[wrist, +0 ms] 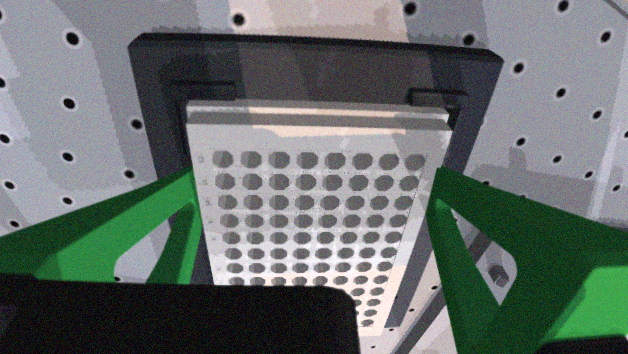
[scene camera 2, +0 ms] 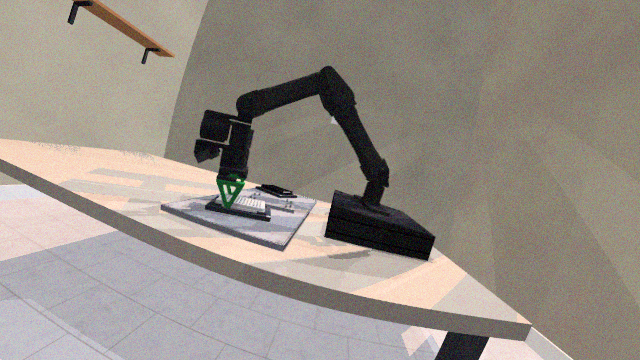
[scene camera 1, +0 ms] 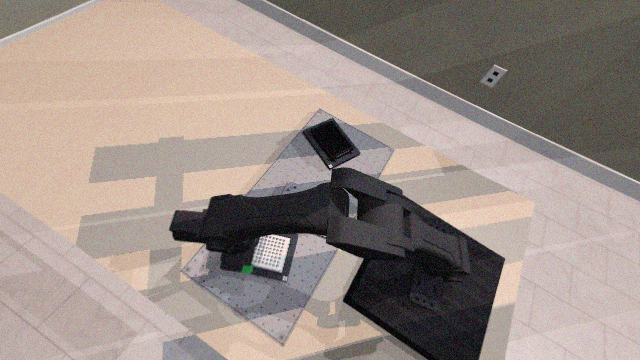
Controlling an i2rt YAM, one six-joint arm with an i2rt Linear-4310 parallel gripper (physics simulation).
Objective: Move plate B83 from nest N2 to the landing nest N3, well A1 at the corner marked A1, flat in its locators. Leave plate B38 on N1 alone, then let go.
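A white 96-well plate (scene camera 1: 271, 252) (scene camera 2: 252, 203) (wrist: 300, 143), which I take for B83, sits flat in a dark nest (scene camera 1: 290, 262) (wrist: 320, 65), which I take for N2. My gripper (scene camera 2: 229, 205) (wrist: 314, 177) is shut on this plate, its green fingertips against the two long sides. In scene view 1 the arm hides part of the plate and nest. A black plate (scene camera 1: 330, 140) (scene camera 2: 276, 189), likely B38, lies in another dark nest at the far end. Small locator posts (scene camera 2: 290, 204) stand between the two nests, likely at N3. Nest labels and the A1 mark cannot be read.
The nests stand on a grey perforated board (scene camera 1: 250, 295) (scene camera 2: 295, 230) on the wooden table. The arm's black base (scene camera 1: 480, 300) (scene camera 2: 380, 225) stands beside the board. The forearm hangs over the middle of the board in scene view 1. A wall shelf (scene camera 2: 125, 27) is at upper left.
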